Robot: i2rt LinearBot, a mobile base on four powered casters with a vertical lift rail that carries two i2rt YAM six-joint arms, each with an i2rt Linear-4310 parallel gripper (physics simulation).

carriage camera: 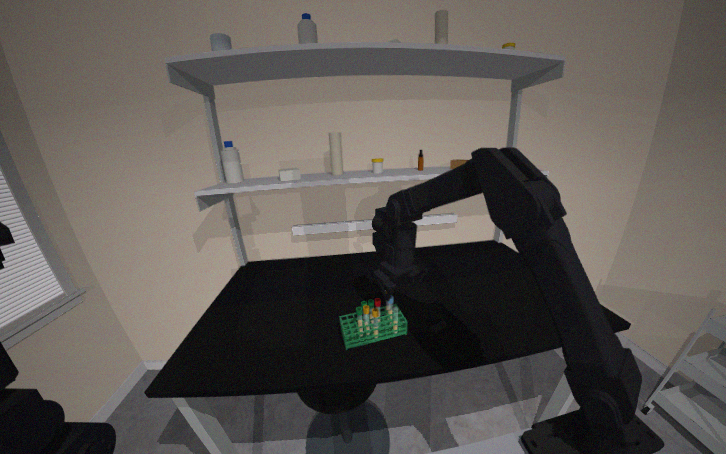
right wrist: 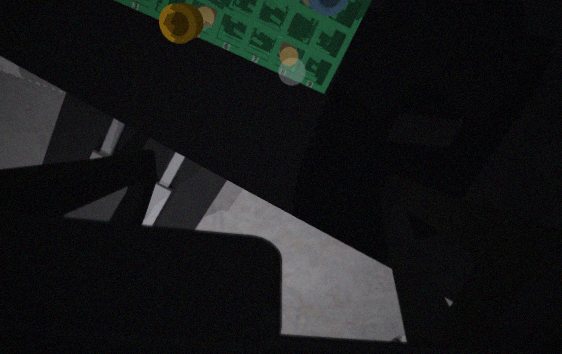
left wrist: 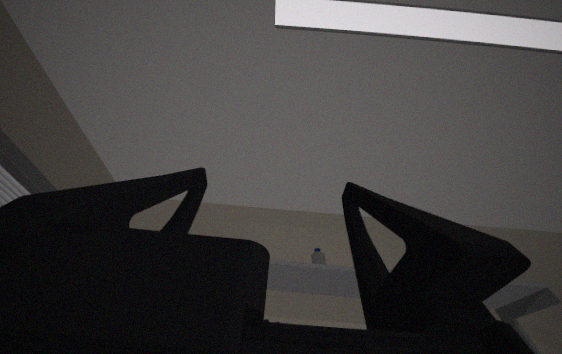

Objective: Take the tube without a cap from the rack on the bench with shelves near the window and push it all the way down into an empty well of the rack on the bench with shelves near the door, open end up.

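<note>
A green rack (carriage camera: pixel 369 343) (right wrist: pixel 323 88) stands on the black bench. The tube without a cap (carriage camera: pixel 395 312) (right wrist: pixel 292 72) stands upright in the rack's front row, by label 8, near its right end. Capped tubes stand in the same rack: a blue cap (carriage camera: pixel 390 300) (right wrist: pixel 328 4), a red cap (carriage camera: pixel 377 301), yellow and green ones. My right gripper (carriage camera: pixel 389 293) (right wrist: pixel 272 176) points down above the rack's right end, open and empty; its right finger is lost in darkness in the right wrist view. My left gripper (left wrist: pixel 275 183) is open and empty, facing the ceiling and upper wall.
The black bench (carriage camera: pixel 256 342) has a lower shelf (carriage camera: pixel 310 179) and an upper shelf (carriage camera: pixel 364 61) above it, holding bottles and jars. A round stool (carriage camera: pixel 337 398) is under the front edge. A window (carriage camera: pixel 32 256) is at the left. A grey cart (carriage camera: pixel 696 412) stands at the lower right.
</note>
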